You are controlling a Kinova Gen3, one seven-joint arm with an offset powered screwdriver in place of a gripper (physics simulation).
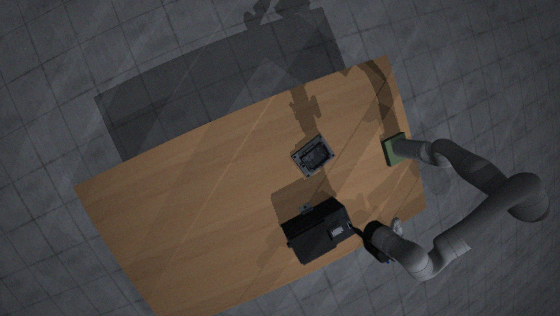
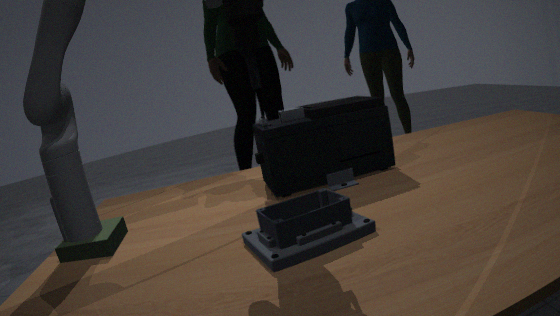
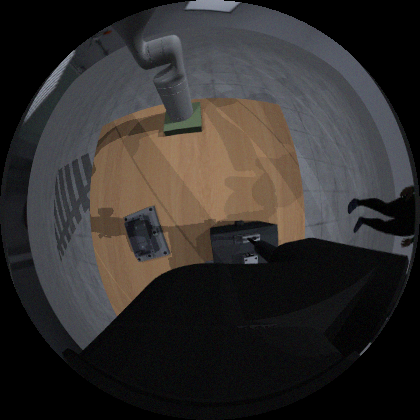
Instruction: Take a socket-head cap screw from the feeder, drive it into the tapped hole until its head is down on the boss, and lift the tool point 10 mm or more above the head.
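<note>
The black box-shaped feeder (image 1: pixel 320 242) (image 2: pixel 325 147) (image 3: pixel 225 230) stands on the table, with a small light pick-up plate (image 3: pixel 243 238) on its top. The powered screwdriver's thin dark nose (image 1: pixel 351 227) (image 3: pixel 251 241) reaches in over that end of the feeder, its tip at or just above the plate. Whether it touches, and whether a screw is on the tip, cannot be told. A dark open-topped housing (image 2: pixel 285 233) sits on a grey base plate (image 1: pixel 298 164) (image 2: pixel 310 253) (image 3: pixel 162 240), apart from the tool. Which hole is the tapped one cannot be told.
The arm's base stands on a green block (image 1: pixel 389 153) (image 2: pixel 119 238) (image 3: pixel 195 120) at one table end. A small grey angle bracket (image 1: pixel 305 208) (image 2: pixel 341 178) stands beside the feeder. Two people (image 2: pixel 250 65) (image 2: pixel 375 30) stand beyond the table (image 1: pixel 200 190). Shadows cross the wood.
</note>
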